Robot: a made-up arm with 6 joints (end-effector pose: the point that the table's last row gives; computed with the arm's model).
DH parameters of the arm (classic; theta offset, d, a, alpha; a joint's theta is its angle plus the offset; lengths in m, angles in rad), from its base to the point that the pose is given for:
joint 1: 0 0.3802 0 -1.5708
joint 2: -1.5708 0 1.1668 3.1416
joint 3: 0 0 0 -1.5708
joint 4: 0 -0.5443 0 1.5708
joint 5: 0 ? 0 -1.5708
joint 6: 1.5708 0 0 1.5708
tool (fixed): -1.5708 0 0 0
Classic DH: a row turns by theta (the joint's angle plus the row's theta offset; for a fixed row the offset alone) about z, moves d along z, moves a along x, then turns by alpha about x.
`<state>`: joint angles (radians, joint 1 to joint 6).
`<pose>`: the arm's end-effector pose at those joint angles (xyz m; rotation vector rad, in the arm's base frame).
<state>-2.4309 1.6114 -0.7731 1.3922 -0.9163 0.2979</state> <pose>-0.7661 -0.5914 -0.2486 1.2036 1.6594 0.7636</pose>
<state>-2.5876 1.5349 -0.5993 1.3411 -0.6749 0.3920</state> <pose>-0.9824 -0.5300 -0.1891 1.2337 1.5331 0.2768</pose>
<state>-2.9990 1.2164 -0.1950 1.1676 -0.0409 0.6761</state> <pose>-1.4458 -0.0925 0.2901 0.8605 1.5120 -0.9717</pose>
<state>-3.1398 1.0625 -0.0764 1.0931 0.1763 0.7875</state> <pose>-1.4815 0.1308 0.5617 0.6014 1.6615 -1.3406</pose>
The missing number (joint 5, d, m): 0.2903
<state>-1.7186 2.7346 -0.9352 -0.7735 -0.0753 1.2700</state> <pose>-0.2193 -0.0624 -0.2418 -2.4012 -1.6768 -1.1127</pose>
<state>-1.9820 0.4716 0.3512 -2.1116 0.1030 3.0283</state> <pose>-0.2789 -1.0136 1.1072 -0.3924 1.0301 -1.8150</pose>
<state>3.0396 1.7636 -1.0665 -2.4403 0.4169 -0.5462</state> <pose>-0.5893 -0.1626 0.1681 -0.1138 -0.0235 0.1614</pose>
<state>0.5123 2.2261 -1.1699 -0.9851 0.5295 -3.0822</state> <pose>0.4789 0.0852 0.0403 0.5452 -0.9305 -2.0464</pose>
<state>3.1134 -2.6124 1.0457 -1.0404 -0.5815 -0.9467</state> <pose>1.1897 0.1134 -0.6781 -1.2479 0.4904 -0.3344</pose>
